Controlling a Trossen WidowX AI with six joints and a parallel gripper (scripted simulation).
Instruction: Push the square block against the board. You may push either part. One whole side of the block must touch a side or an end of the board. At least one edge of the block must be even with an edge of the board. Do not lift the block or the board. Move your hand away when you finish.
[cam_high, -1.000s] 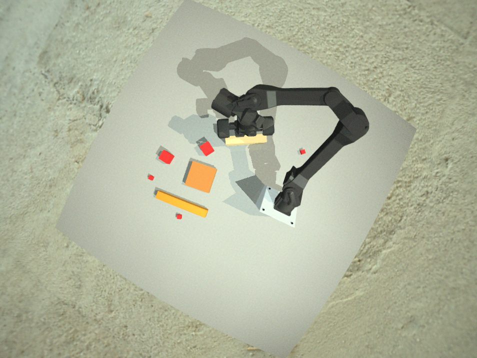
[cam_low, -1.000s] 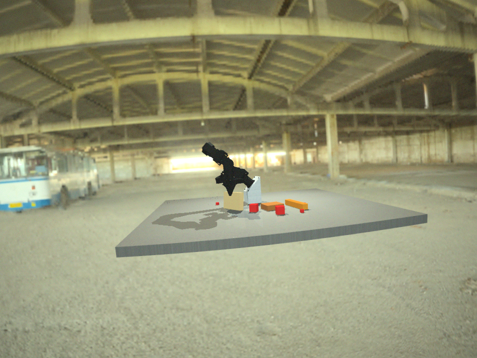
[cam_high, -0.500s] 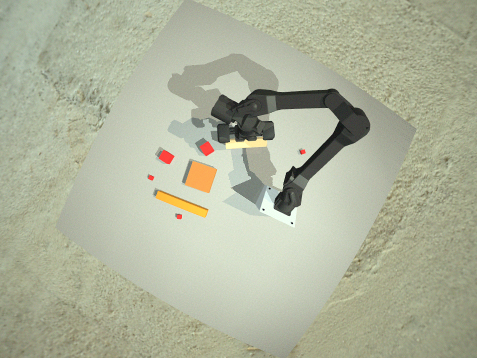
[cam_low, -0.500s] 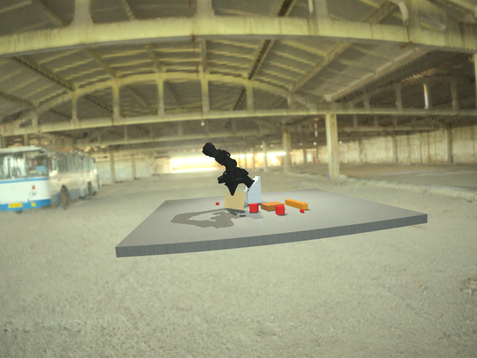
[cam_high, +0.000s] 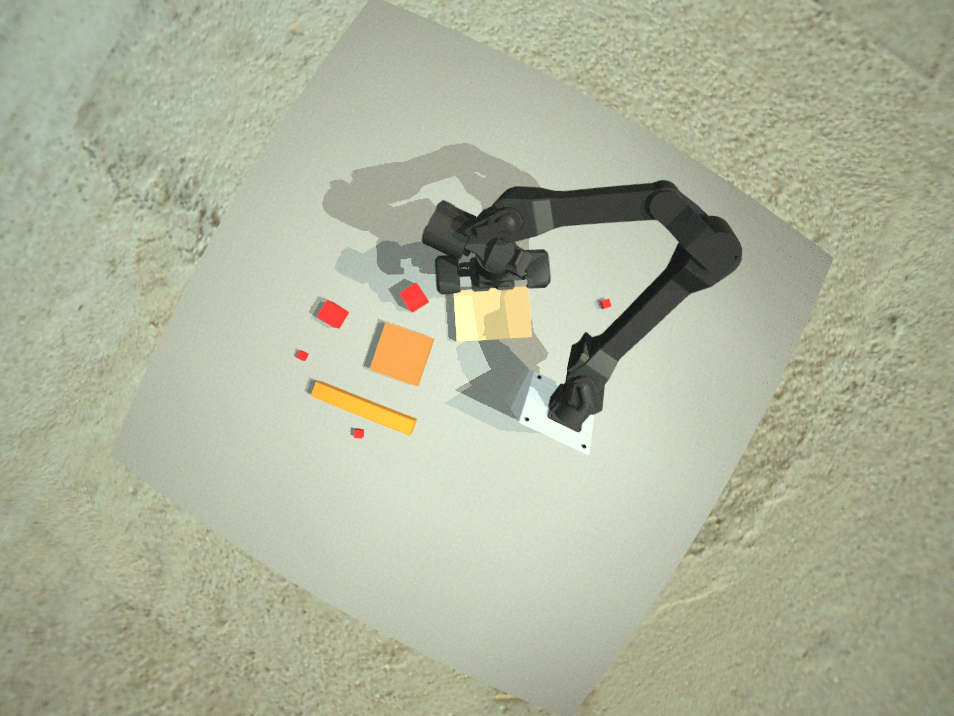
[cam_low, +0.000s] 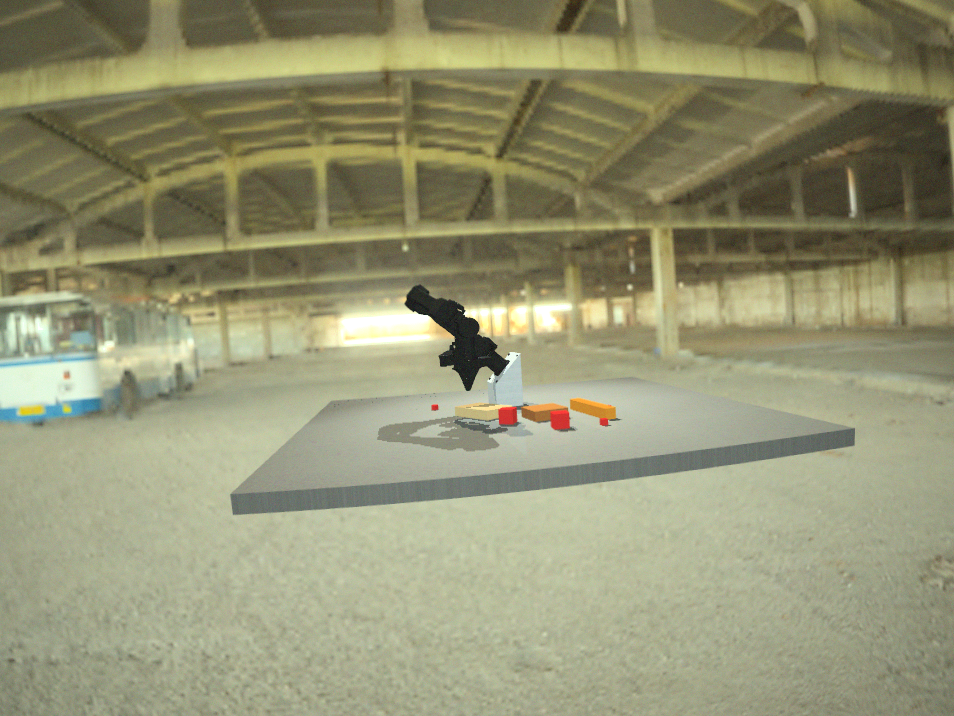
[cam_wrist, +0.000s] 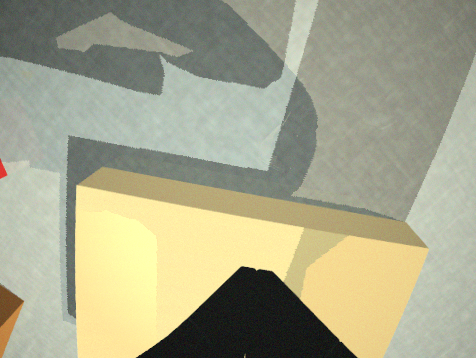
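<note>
My gripper tip is now 100 mm short of the orange square block, 200 mm to the right of it and 70 mm above it. From my gripper tip the other things lie so: pale yellow block 30 mm behind, 50 mm to the left, 70 mm below; long orange board 120 mm ahead, 330 mm to the left, 70 mm below.
</note>
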